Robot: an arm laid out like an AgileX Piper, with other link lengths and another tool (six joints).
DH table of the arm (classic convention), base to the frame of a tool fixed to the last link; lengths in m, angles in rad. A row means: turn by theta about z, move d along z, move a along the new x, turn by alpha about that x. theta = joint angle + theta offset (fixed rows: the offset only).
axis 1: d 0.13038  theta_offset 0  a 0  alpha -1.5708
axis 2: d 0  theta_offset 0.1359  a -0.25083  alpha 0
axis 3: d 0  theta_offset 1.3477  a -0.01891  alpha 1.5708
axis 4: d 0.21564  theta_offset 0  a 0  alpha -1.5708
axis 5: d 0  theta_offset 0  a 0  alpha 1.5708
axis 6: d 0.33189  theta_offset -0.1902  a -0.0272  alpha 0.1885
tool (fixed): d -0.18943  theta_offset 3.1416  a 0  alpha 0
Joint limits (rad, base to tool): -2.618..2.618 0..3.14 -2.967..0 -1.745..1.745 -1.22..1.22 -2.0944..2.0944
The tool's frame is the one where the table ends.
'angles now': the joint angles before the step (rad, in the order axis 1, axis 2, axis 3, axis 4, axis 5, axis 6). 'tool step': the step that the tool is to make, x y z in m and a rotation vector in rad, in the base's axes. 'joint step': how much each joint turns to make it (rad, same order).
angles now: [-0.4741, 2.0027, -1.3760, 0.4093, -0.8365, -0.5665]
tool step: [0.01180, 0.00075, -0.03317, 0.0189, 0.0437, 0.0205]
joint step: [0.0086, 0.0785, 0.0000, -0.0262, -0.0254, 0.0262]
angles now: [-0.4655, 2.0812, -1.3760, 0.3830, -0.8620, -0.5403]
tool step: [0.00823, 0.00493, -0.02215, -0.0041, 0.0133, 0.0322]
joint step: [0.0087, 0.0606, 0.0000, -0.0464, -0.0428, 0.0387]
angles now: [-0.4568, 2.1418, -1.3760, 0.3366, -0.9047, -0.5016]
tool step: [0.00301, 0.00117, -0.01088, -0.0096, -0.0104, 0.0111]
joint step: [0.0017, 0.0387, -0.0025, -0.0243, -0.0457, 0.0253]
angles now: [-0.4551, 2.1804, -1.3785, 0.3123, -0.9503, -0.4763]
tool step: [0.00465, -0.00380, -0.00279, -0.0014, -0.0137, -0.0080]
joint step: [0.0000, 0.0317, -0.0362, 0.0089, -0.0090, -0.0002]
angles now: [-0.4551, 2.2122, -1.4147, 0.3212, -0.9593, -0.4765]
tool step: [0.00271, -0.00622, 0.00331, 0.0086, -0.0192, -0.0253]
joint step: [0.0000, 0.0158, -0.0389, 0.0369, 0.0061, -0.0143]
